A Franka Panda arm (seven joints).
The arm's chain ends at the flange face. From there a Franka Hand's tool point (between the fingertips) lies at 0.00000 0.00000 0.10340 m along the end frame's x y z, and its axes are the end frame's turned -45 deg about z.
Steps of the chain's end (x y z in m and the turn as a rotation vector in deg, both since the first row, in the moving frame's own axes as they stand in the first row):
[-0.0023, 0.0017, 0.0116, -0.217, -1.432, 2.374]
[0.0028, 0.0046, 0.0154, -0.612, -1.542, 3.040]
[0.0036, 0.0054, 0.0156, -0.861, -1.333, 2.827]
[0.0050, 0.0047, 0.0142, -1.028, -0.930, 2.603]
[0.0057, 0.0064, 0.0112, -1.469, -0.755, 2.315]
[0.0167, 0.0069, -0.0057, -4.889, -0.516, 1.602]
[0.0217, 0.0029, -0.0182, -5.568, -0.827, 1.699]
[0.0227, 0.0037, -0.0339, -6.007, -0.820, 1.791]
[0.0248, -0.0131, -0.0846, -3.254, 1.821, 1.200]
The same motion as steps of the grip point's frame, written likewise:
[-0.0049, -0.0020, 0.0116, 0.859, -1.166, 2.374]
[-0.0040, 0.0040, 0.0154, 0.658, -1.523, 3.040]
[-0.0041, 0.0057, 0.0156, 0.334, -1.551, 2.827]
[-0.0023, 0.0069, 0.0142, -0.069, -1.385, 2.603]
[-0.0034, 0.0094, 0.0112, -0.505, -1.573, 2.315]
[0.0000, 0.0222, -0.0061, -3.092, -3.822, 1.602]
[0.0051, 0.0233, -0.0187, -3.352, -4.522, 1.699]
[0.0046, 0.0251, -0.0345, -3.668, -4.827, 1.791]
[0.0249, 0.0147, -0.0848, -3.589, -1.013, 1.200]

